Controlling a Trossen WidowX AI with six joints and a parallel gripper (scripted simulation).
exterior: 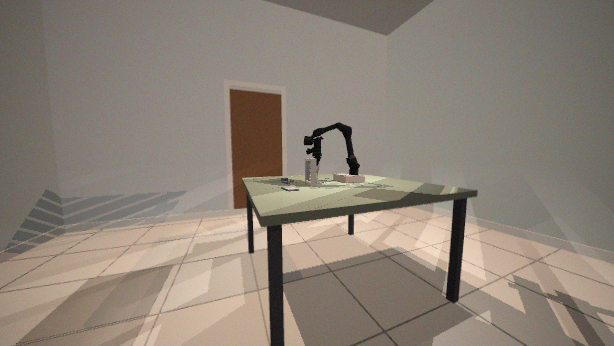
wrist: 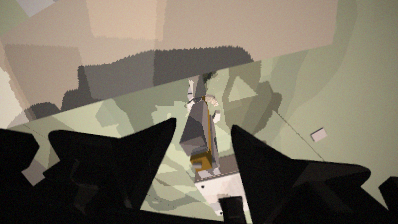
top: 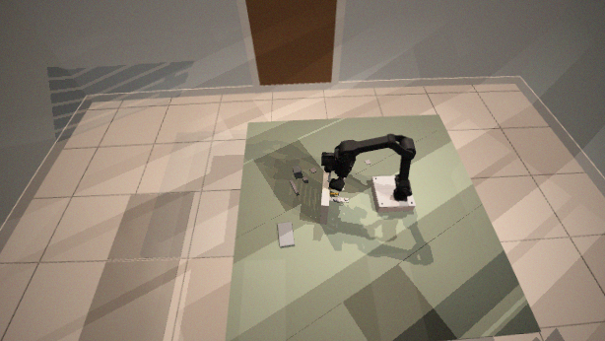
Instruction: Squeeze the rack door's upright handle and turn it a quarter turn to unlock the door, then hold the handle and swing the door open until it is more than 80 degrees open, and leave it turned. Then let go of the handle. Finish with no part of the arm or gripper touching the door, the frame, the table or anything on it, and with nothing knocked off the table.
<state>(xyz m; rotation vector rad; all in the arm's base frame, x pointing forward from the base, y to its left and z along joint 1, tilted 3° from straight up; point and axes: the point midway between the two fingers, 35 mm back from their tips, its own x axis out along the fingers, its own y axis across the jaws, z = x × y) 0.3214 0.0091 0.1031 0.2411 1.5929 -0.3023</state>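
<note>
Right now the door handle is 30 mm below my gripper tip and 10 mm to the left of it. Round my gripper tip: flat grey slab 250 mm ahead, 240 mm to the left, 130 mm below; then grey block 240 mm ahead, 140 mm to the right, 120 mm below; then short bar 250 mm ahead, 130 mm below, 40 mm to the right.
</note>
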